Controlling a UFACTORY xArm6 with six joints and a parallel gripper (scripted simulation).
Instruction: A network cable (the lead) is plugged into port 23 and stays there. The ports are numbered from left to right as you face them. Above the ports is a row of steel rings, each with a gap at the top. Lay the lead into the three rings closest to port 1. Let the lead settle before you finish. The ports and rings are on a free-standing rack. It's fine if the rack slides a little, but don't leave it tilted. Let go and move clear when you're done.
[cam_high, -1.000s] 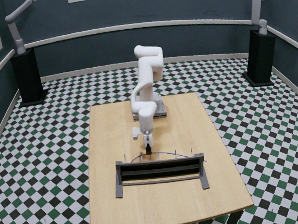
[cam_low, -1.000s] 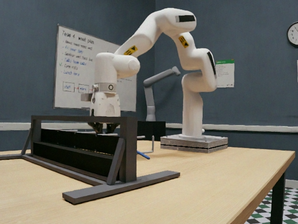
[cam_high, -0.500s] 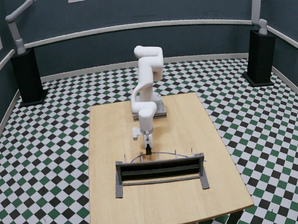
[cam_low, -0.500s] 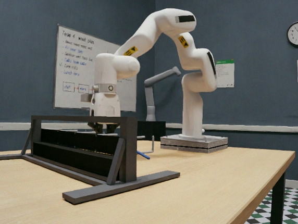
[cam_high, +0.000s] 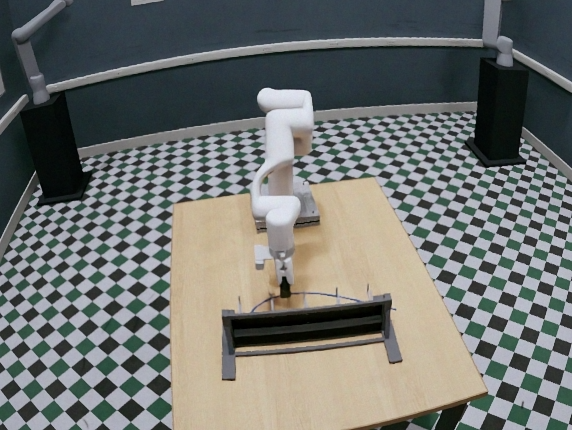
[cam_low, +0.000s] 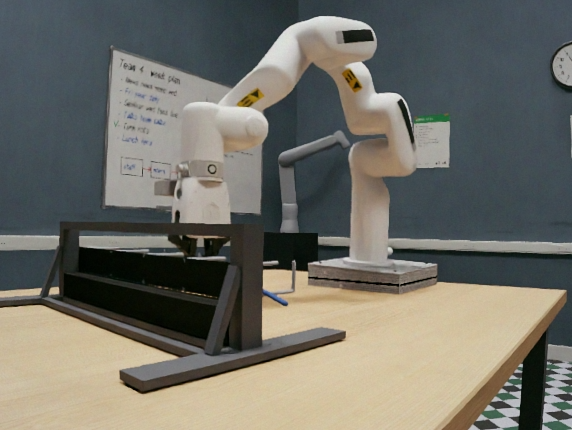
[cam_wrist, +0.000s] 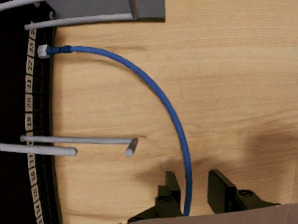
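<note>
Right now my hand is 170 mm short of the grey rack and 50 mm to the right of it.
</note>
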